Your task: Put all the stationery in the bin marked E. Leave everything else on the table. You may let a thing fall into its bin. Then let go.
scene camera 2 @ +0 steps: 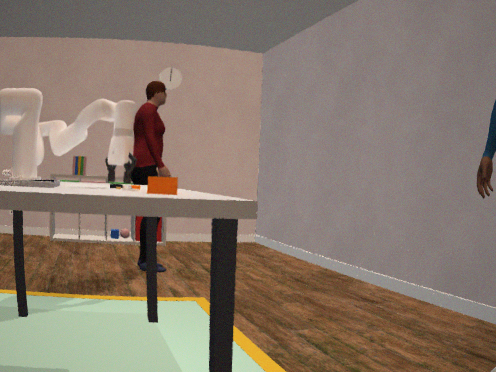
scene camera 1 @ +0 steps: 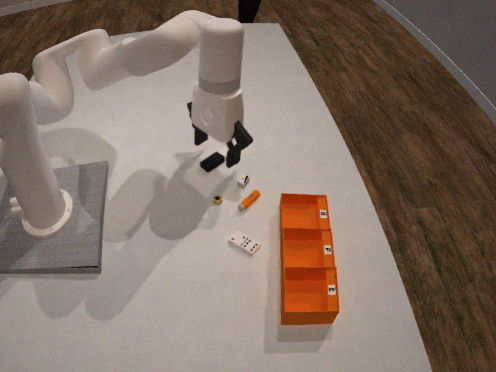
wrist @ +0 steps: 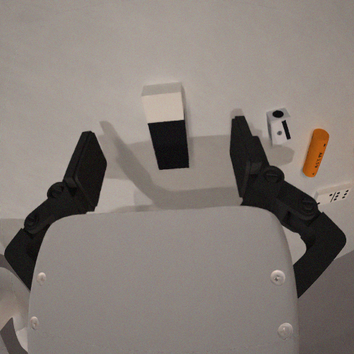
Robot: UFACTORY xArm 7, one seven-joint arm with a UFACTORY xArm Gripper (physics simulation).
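Places are measured from the arm's base along level axes (x ahead, y left, z up), in millimetres.
Pixels of known places: gripper, fingertip midpoint: (scene camera 2: 118, 182) (scene camera 1: 216, 152); arm's base, link origin: (scene camera 2: 24, 180) (scene camera 1: 48, 214).
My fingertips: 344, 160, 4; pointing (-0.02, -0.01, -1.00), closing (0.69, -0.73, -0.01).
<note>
Ahead of a thing's pixels: the offset from my fingertips to its top centre, as dx, dy, dz. "*": to the spot under its first point.
A black and white eraser @(-1, -4, -7) (scene camera 1: 212, 162) (wrist: 169, 142) lies on the table, its white end partly hidden in scene camera 1. My gripper (scene camera 1: 216, 148) (scene camera 2: 119, 178) (wrist: 163, 139) is open and empty above it, with the eraser between the fingers in the wrist view and the fingertips higher than it. A small silver sharpener @(+51, -64, -9) (scene camera 1: 243, 180) (wrist: 278, 127) lies beside it, outside the right finger in the wrist view. The bin marked E @(* +130, -376, +3) (scene camera 1: 307, 318) is the near compartment of the orange three-part bin and looks empty.
An orange battery @(+57, -116, -6) (scene camera 1: 249, 200) (wrist: 316, 152) lies by the sharpener. A brass nut @(+1, -110, -12) (scene camera 1: 217, 199) and a white domino @(+44, -210, -13) (scene camera 1: 245, 243) (wrist: 334, 194) lie nearby. The bins marked B @(* +184, -172, +8) (scene camera 1: 323, 214) and P @(+145, -251, +26) (scene camera 1: 327, 249) adjoin E. A person (scene camera 2: 150, 130) stands behind the table.
</note>
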